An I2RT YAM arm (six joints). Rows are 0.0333 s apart.
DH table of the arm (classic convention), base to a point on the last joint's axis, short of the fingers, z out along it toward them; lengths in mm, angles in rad. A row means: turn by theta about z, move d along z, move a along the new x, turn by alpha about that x. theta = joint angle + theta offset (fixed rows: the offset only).
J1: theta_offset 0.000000  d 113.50  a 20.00  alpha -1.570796
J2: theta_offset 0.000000  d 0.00  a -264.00  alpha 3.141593
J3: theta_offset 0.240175  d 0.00  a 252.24  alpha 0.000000
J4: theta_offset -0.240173  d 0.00  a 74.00  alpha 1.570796
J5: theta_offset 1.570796  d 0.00  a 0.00  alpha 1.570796
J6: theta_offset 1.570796  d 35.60  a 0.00  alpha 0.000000
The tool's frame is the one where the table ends.
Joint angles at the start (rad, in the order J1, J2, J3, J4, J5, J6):
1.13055, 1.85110, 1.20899, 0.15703, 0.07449, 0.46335
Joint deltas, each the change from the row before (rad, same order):
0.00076, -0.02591, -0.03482, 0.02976, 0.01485, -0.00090
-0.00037, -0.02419, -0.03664, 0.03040, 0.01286, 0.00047
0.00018, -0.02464, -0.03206, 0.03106, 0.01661, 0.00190
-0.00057, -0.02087, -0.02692, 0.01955, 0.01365, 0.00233
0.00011, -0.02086, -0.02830, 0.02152, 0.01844, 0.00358
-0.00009, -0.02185, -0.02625, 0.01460, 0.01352, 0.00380
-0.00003, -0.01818, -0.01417, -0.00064, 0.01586, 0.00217
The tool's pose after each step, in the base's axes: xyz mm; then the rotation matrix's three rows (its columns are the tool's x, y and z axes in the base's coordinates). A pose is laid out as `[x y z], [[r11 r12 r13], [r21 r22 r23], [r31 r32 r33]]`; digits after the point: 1 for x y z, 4 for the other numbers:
[179.7 374.7 219.3], [[-0.5575 -0.6913 0.4597], [-0.1414 0.6246 0.7680], [-0.8181 0.3632 -0.4459]]
[177.4 368.4 219.7], [[-0.5489 -0.6882 0.4744], [-0.1231 0.6279 0.7685], [-0.8268 0.3634 -0.4294]]
[175.3 362.7 221.8], [[-0.5382 -0.6838 0.4927], [-0.0985 0.6316 0.7690], [-0.8370 0.3654 -0.4073]]
[173.6 357.4 222.8], [[-0.5319 -0.6782 0.5070], [-0.0817 0.6371 0.7664], [-0.8428 0.3663 -0.3943]]
[171.7 352.0 223.5], [[-0.5250 -0.6701 0.5248], [-0.0623 0.6452 0.7615], [-0.8488 0.3670 -0.3805]]
[169.7 346.5 224.5], [[-0.5206 -0.6632 0.5377], [-0.0473 0.6512 0.7574], [-0.8525 0.3688 -0.3704]]
[168.4 342.4 226.4], [[-0.5168 -0.6549 0.5513], [-0.0378 0.6608 0.7496], [-0.8553 0.3666 -0.3663]]

